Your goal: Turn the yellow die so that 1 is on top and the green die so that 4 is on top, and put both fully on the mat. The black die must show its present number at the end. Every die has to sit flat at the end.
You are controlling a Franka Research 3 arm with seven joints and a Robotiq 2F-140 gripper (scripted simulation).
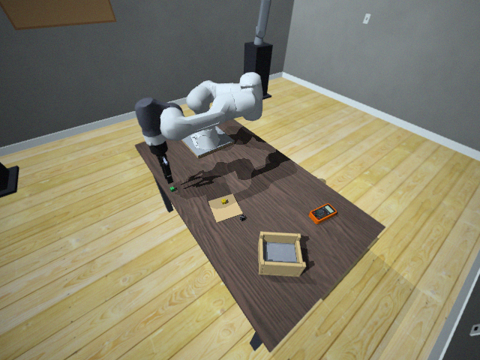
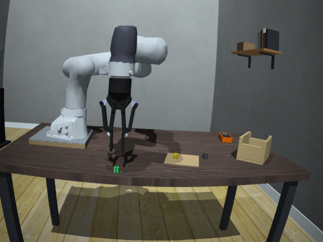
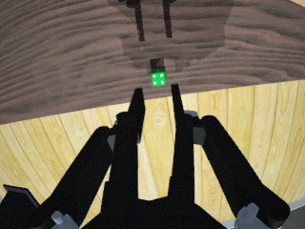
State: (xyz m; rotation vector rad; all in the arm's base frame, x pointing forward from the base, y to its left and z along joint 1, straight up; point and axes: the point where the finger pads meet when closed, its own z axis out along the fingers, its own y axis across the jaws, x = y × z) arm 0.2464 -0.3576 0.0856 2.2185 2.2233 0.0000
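The green die lies 100 mm below my hand. The rest, counted from my hand: yellow die (230 mm ahead, 190 mm to the left, 100 mm below); then black die (370 mm ahead, 210 mm to the left, 100 mm below); then tan mat (260 mm ahead, 180 mm to the left, 110 mm below).
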